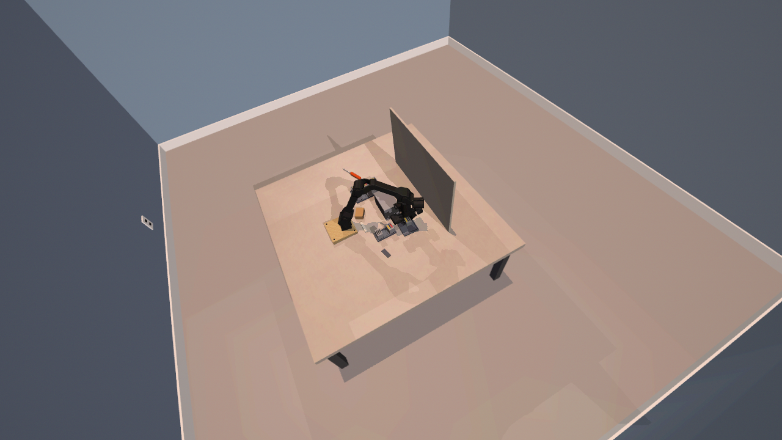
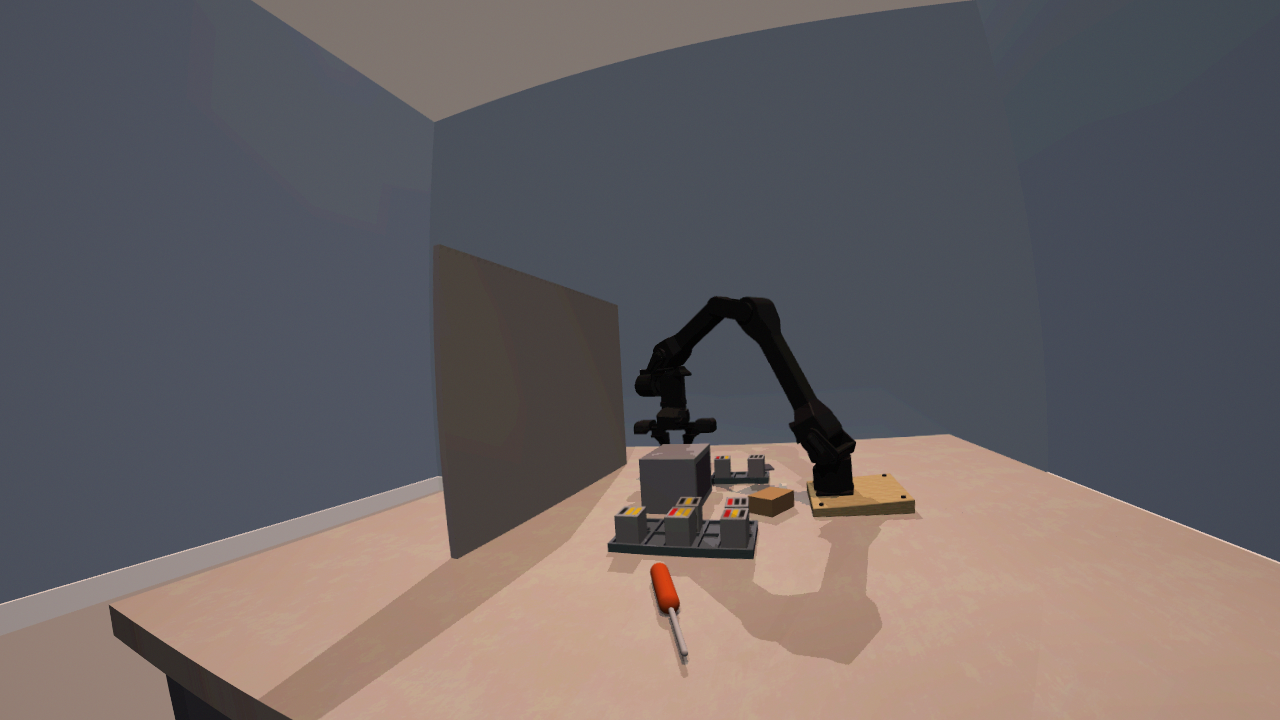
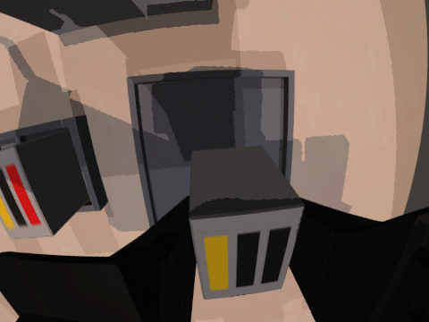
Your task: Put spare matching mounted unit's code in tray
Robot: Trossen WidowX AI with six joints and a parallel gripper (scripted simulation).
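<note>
Now: the dark tray 3 cm below my gripper tip. From my gripper tip the other things lie so: grey mounted unit: 18 cm to the left, 8 cm behind, 1 cm above; small dark piece: 18 cm behind, 14 cm to the right, 4 cm below; small brown block: 26 cm behind, 19 cm to the left, 2 cm below.
</note>
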